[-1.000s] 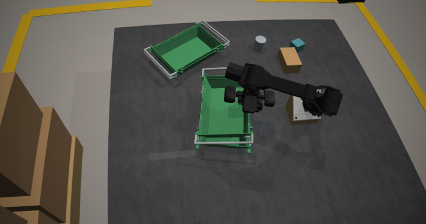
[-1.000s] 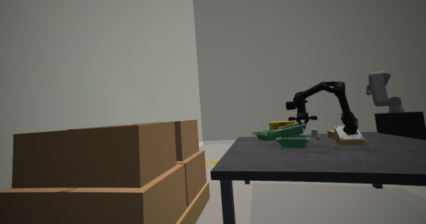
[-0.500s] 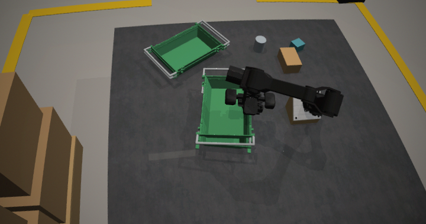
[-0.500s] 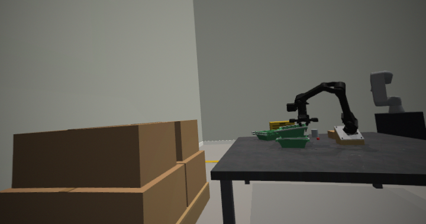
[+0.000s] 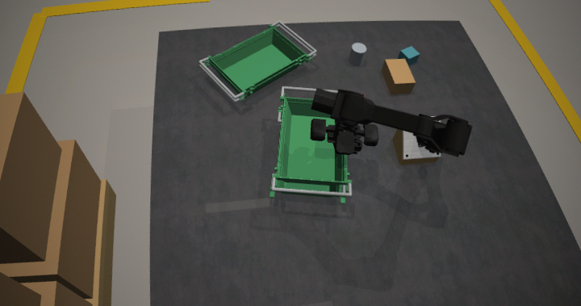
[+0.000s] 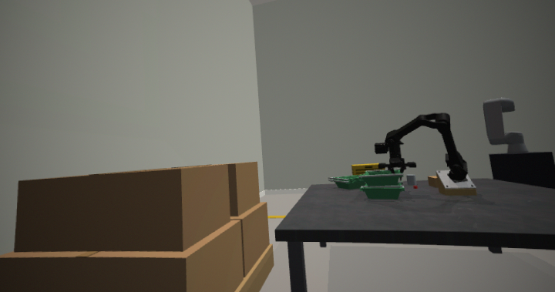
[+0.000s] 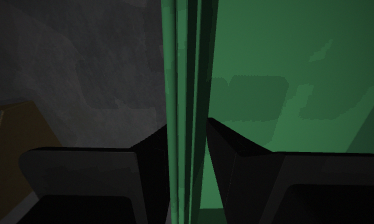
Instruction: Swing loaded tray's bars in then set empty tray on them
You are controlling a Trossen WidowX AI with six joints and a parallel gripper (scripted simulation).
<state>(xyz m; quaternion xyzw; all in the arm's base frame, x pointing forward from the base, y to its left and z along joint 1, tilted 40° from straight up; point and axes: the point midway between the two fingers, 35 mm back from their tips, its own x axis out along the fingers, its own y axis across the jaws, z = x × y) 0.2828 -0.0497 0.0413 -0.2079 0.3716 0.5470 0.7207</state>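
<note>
The green tray lies 8 cm ahead of my gripper tip, 3 cm to the right of it and 3 cm above it. The rest, counted from my gripper tip: grey cylinder: 41 cm to the right, 22 cm behind, 5 cm below; then tan box: 34 cm behind, 28 cm to the right, 5 cm below; then red block: 23 cm to the right, 17 cm behind, 7 cm below.
</note>
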